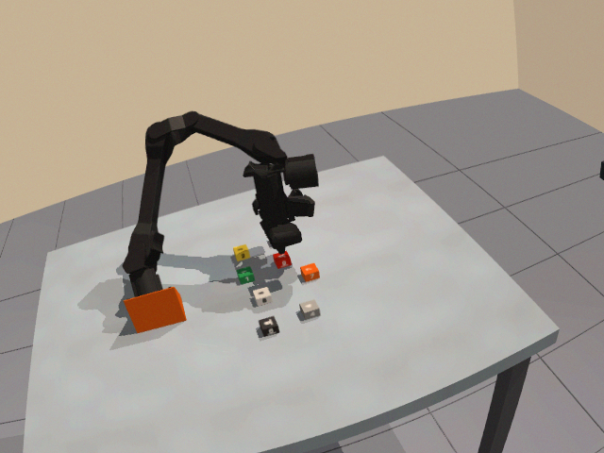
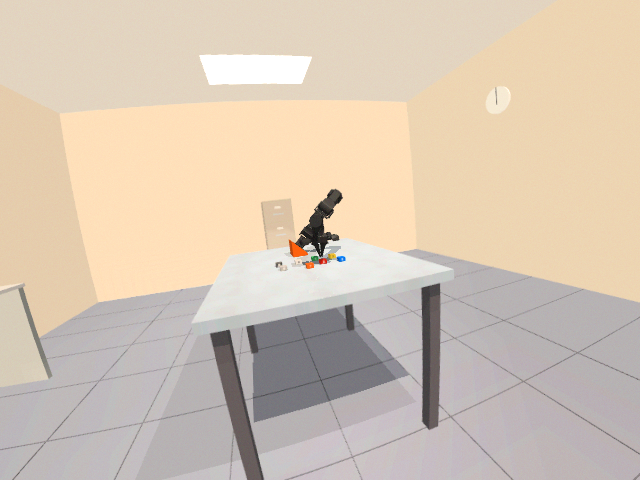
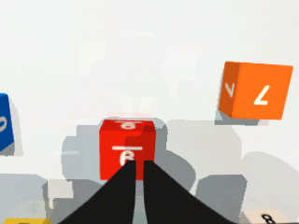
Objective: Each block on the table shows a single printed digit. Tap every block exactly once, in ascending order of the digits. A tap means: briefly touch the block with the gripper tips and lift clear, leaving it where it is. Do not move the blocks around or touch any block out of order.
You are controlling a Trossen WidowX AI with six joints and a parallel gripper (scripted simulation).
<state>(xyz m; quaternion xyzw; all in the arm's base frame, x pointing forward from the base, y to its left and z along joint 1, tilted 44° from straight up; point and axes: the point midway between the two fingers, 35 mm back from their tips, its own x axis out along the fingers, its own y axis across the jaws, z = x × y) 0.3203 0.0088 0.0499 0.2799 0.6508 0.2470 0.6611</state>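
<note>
Now: the red block 20 mm below my gripper tip and 10 mm to the left of it. The rest, counted from my gripper tip: blue block 100 mm to the left, 20 mm below, 20 mm ahead; orange block 70 mm to the right, 40 mm ahead, 20 mm below; green block 90 mm behind, 20 mm below, 10 mm to the right.
</note>
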